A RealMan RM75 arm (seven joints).
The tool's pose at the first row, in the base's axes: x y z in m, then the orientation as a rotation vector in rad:
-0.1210 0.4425 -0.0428 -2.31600 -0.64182 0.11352
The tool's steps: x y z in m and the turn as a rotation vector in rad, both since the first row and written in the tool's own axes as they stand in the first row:
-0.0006 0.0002 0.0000 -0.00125 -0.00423 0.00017
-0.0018 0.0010 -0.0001 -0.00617 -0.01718 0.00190
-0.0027 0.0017 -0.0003 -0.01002 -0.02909 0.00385
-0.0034 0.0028 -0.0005 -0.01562 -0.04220 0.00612
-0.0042 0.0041 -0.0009 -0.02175 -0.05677 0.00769
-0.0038 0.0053 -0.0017 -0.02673 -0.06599 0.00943
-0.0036 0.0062 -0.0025 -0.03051 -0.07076 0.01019
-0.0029 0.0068 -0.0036 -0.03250 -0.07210 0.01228
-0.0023 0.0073 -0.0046 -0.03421 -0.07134 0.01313
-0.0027 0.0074 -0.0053 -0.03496 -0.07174 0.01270
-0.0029 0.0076 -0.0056 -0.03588 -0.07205 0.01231
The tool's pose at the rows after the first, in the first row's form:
-0.1214 0.4421 -0.0430 -2.31760 -0.64399 0.11816
-0.1221 0.4410 -0.0436 -2.32392 -0.64945 0.13263
-0.1226 0.4400 -0.0440 -2.32914 -0.65392 0.14634
-0.1227 0.4388 -0.0446 -2.33618 -0.65896 0.16114
-0.1227 0.4374 -0.0453 -2.34350 -0.66563 0.17724
-0.1217 0.4363 -0.0455 -2.34941 -0.66921 0.18750
-0.1209 0.4354 -0.0455 -2.35358 -0.67146 0.19241
-0.1198 0.4347 -0.0450 -2.35629 -0.67009 0.19441
-0.1188 0.4340 -0.0445 -2.35819 -0.66906 0.19343
-0.1189 0.4333 -0.0441 -2.35879 -0.66991 0.19349
-0.1189 0.4329 -0.0440 -2.35956 -0.67071 0.19341

